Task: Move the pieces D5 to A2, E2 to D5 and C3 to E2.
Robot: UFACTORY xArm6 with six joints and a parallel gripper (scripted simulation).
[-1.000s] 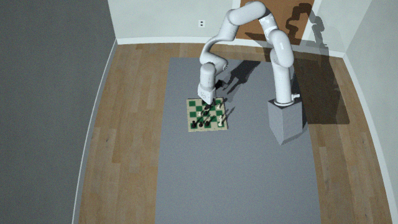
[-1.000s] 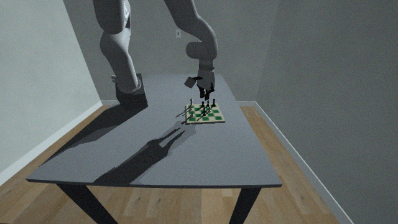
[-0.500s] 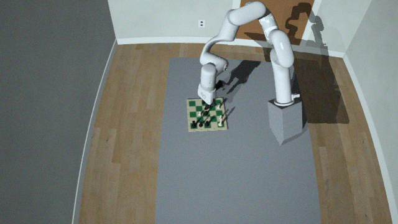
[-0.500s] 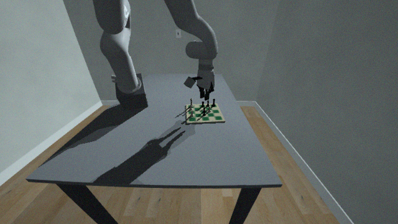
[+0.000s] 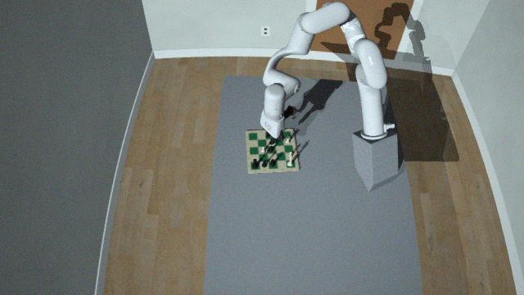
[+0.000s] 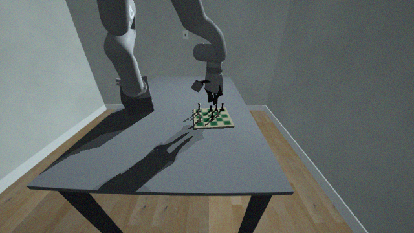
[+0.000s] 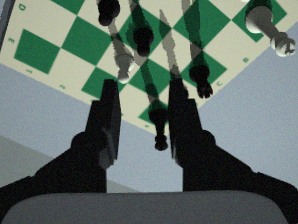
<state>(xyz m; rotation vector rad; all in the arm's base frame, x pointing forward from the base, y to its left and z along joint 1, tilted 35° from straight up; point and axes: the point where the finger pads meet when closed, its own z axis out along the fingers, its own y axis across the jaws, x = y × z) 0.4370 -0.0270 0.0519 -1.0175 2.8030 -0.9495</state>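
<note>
Right now the chessboard is 11 cm below my hand.
</note>
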